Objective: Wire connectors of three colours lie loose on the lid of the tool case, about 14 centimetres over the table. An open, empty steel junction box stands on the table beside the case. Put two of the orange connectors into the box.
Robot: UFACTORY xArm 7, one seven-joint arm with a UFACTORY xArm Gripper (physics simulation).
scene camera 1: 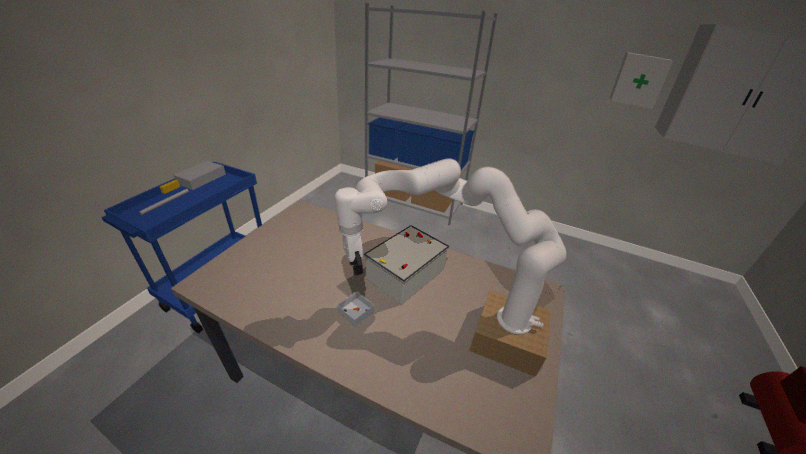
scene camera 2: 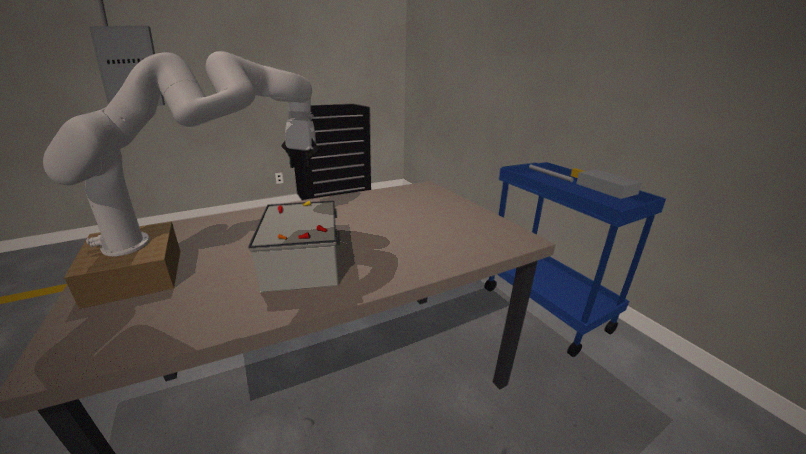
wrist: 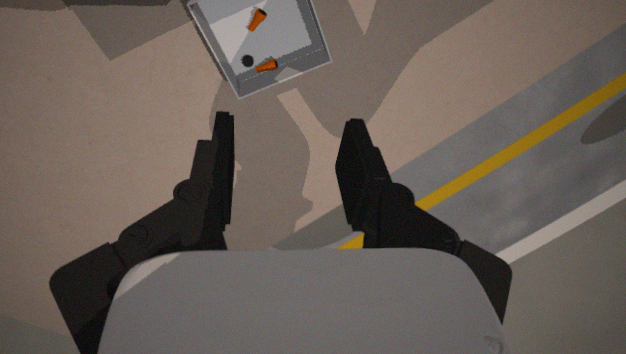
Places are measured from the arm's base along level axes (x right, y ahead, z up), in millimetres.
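Where they show: gripper, between the fingertips: [scene camera 1: 356, 268] [scene camera 2: 300, 168] [wrist: 288, 140]; arm's base, origin of its link: [scene camera 1: 514, 320] [scene camera 2: 125, 244].
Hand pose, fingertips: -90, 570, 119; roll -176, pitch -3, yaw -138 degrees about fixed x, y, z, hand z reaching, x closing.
Things, the pixels of their top centre, and the offset from my fingertips, as dx, dy, dz. Level surfaces: height alone.
- steel junction box, centre of its top: [wrist: 264, 34] [scene camera 1: 355, 305] -6, +7, -186
- tool case, centre of its top: [scene camera 2: 299, 220] [scene camera 1: 406, 249] +272, -98, -81
- yellow connector, centre of its top: [scene camera 2: 306, 201] [scene camera 1: 383, 259] +159, -36, -70
- red connector, centre of its top: [scene camera 2: 280, 206] [scene camera 1: 404, 264] +167, -125, -69
- table, height of its surface: dz -225
The steel junction box [scene camera 1: 345, 317] [wrist: 314, 59] stands on the table beside the tool case [scene camera 1: 396, 285] [scene camera 2: 298, 269]. In the wrist view one orange connector [wrist: 257, 20] lies on the box's floor and another orange connector [wrist: 267, 65] lies by its near wall. On the lid are an orange connector [scene camera 1: 429, 241] [scene camera 2: 282, 237], a yellow connector [scene camera 1: 382, 261] [scene camera 2: 307, 203] and three red ones, one red connector [scene camera 1: 403, 266] [scene camera 2: 280, 209] lying apart. My gripper [scene camera 1: 357, 272] [wrist: 288, 140] is open and empty, well above the table near the box. The box is hidden in scene camera 2.
The arm stands on a wooden block [scene camera 1: 507, 348] [scene camera 2: 124, 280] at one end of the table [scene camera 1: 270, 253] [scene camera 2: 439, 225]. The case's raised lid edge is close beside the gripper. A blue cart [scene camera 1: 126, 224] [scene camera 2: 586, 207] stands off the table's far end.
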